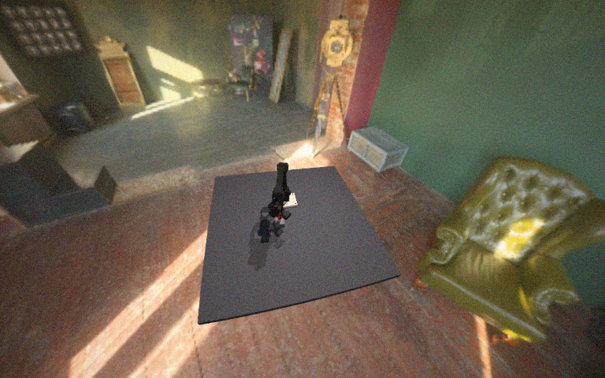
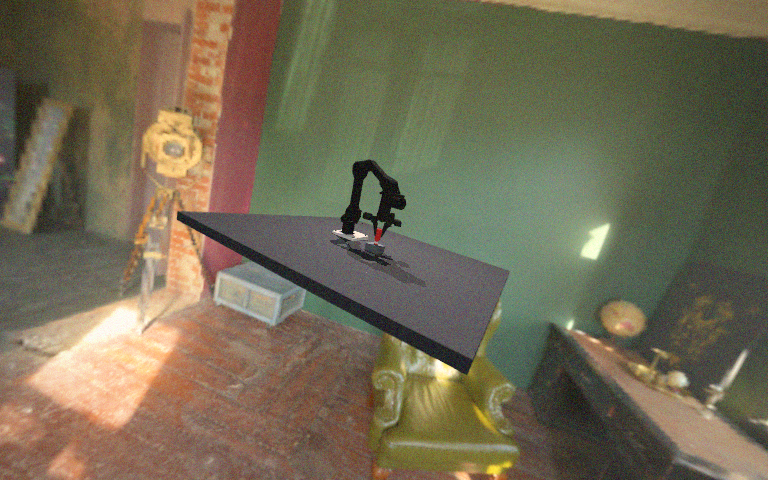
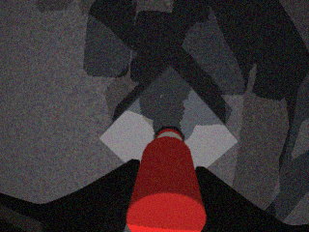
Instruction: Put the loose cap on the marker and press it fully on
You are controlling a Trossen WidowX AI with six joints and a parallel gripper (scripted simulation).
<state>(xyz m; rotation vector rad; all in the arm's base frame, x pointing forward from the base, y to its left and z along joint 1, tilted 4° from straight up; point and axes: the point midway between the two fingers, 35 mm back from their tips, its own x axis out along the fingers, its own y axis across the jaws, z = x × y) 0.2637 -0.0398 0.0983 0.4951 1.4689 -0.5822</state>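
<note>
The red cap lies 1 cm above my gripper tip. Round my gripper tip: holder block (6 cm below).
</note>
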